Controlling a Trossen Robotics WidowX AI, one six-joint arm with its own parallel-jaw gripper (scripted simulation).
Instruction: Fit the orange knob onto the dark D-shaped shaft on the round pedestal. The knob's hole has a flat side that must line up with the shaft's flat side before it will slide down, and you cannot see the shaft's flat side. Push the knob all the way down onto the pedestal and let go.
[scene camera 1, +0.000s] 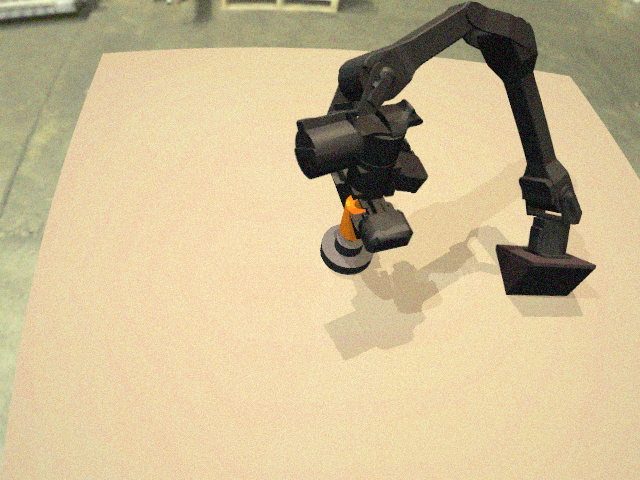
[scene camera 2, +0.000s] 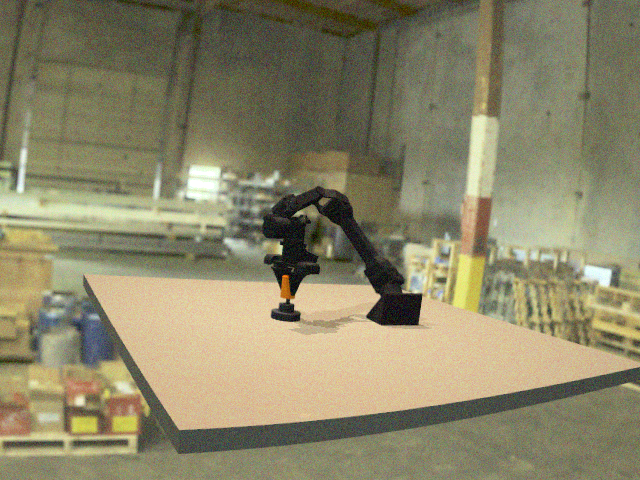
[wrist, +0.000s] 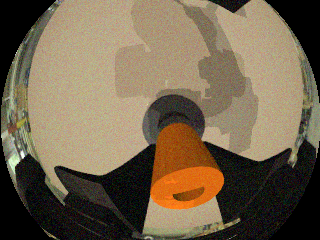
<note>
In view: the gripper (scene camera 1: 354, 226), an orange knob (wrist: 185, 175) and a pedestal (scene camera 1: 343, 256).
The gripper is seen too in scene camera 2 (scene camera 2: 288, 294) and in the wrist view (wrist: 179, 147).
</note>
